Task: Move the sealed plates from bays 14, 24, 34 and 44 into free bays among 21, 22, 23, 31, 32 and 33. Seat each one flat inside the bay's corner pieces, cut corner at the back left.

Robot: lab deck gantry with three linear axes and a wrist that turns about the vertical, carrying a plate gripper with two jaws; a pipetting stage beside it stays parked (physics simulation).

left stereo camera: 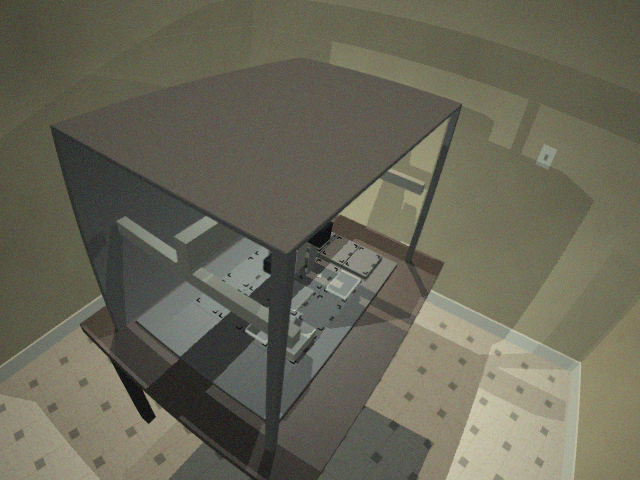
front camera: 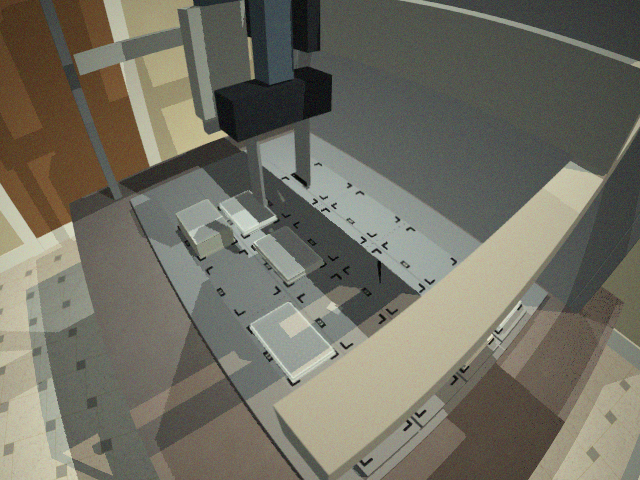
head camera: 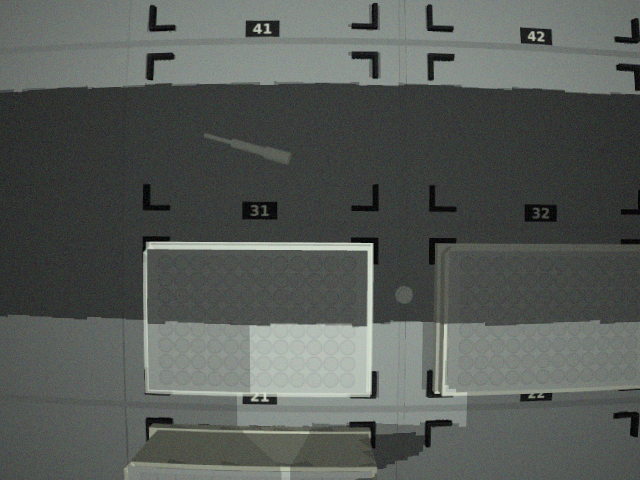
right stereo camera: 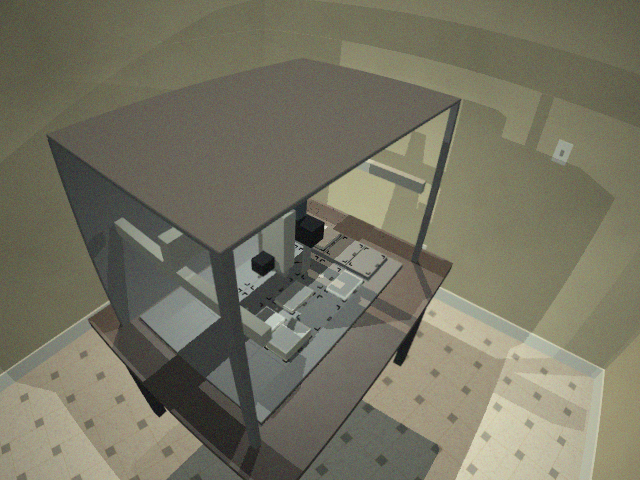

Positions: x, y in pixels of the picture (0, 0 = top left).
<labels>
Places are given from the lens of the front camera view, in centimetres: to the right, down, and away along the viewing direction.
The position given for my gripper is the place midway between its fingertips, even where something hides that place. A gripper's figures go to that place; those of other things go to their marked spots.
my gripper (front camera: 282, 190): -6, -8, 59
bay 24 (front camera: 441, 397): 18, 24, 47
</labels>
